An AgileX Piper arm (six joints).
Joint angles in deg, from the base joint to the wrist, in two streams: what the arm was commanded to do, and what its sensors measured. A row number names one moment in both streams.
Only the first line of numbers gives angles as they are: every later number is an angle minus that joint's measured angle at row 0.
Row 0, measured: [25.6, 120.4, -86.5, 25.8, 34.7, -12.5]
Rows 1 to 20, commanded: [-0.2, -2.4, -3.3, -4.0, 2.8, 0.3]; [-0.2, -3.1, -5.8, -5.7, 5.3, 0.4]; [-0.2, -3.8, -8.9, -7.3, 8.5, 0.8]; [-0.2, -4.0, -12.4, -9.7, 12.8, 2.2]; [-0.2, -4.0, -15.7, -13.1, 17.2, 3.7]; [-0.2, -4.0, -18.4, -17.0, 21.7, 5.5]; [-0.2, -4.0, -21.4, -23.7, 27.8, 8.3]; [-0.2, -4.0, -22.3, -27.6, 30.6, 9.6]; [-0.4, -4.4, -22.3, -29.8, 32.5, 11.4]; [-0.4, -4.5, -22.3, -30.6, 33.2, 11.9]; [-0.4, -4.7, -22.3, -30.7, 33.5, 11.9]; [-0.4, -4.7, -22.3, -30.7, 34.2, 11.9]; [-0.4, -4.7, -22.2, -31.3, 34.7, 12.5]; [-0.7, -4.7, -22.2, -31.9, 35.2, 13.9]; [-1.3, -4.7, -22.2, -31.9, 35.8, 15.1]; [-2.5, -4.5, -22.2, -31.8, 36.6, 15.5]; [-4.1, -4.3, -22.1, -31.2, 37.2, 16.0]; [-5.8, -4.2, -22.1, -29.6, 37.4, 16.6]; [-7.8, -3.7, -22.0, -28.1, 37.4, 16.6]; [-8.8, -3.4, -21.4, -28.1, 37.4, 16.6]
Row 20, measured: [-8.1, -4.1, -21.8, -28.6, 35.1, 16.2]
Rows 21 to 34, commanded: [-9.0, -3.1, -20.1, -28.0, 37.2, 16.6]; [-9.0, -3.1, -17.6, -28.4, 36.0, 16.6]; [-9.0, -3.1, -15.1, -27.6, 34.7, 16.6]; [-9.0, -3.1, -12.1, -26.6, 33.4, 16.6]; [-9.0, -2.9, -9.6, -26.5, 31.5, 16.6]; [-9.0, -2.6, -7.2, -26.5, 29.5, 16.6]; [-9.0, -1.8, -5.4, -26.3, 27.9, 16.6]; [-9.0, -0.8, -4.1, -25.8, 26.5, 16.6]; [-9.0, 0.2, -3.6, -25.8, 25.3, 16.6]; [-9.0, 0.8, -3.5, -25.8, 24.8, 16.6]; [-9.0, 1.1, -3.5, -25.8, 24.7, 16.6]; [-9.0, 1.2, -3.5, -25.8, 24.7, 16.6]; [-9.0, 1.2, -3.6, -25.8, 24.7, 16.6]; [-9.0, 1.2, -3.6, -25.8, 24.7, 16.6]
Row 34, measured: [-8.9, 1.2, -3.8, -25.8, 24.9, 16.2]
